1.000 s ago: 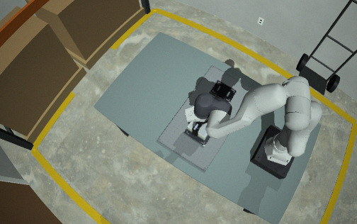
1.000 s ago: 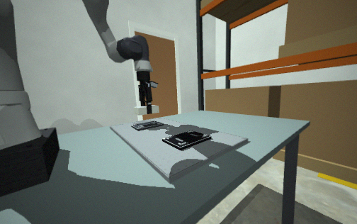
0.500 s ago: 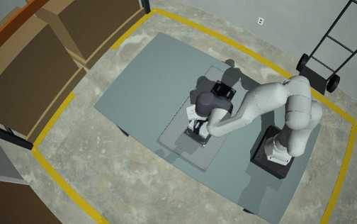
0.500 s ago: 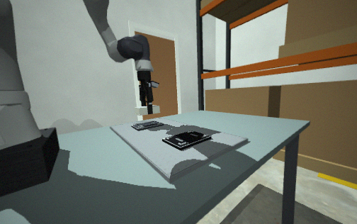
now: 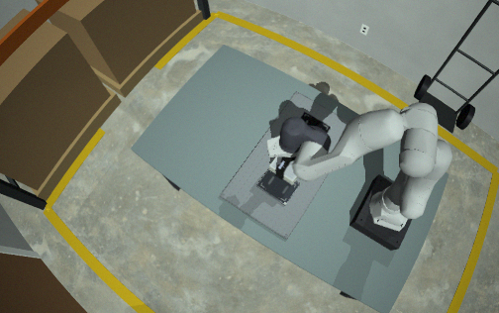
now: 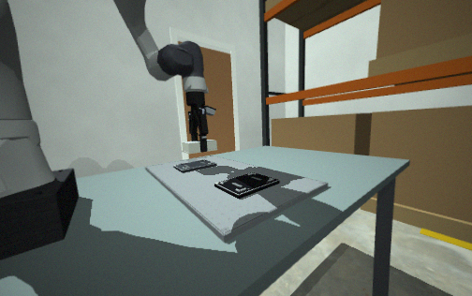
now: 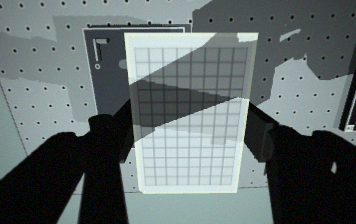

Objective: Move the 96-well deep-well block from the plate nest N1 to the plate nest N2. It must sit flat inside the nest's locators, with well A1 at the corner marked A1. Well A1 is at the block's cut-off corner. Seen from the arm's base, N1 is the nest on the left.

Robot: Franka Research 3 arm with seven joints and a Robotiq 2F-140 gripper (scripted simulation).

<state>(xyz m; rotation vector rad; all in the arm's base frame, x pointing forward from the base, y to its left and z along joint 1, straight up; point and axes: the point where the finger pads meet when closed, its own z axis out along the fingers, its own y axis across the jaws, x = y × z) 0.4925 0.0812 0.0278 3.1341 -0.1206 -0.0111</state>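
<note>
Now: the black plate nest N2 29 cm to the right of my hand and 10 cm below it. From my hand the other things lie so: plate nest N1: 10 cm below, 6 cm to the left; then white 96-well deep-well block: 1 cm below.
</note>
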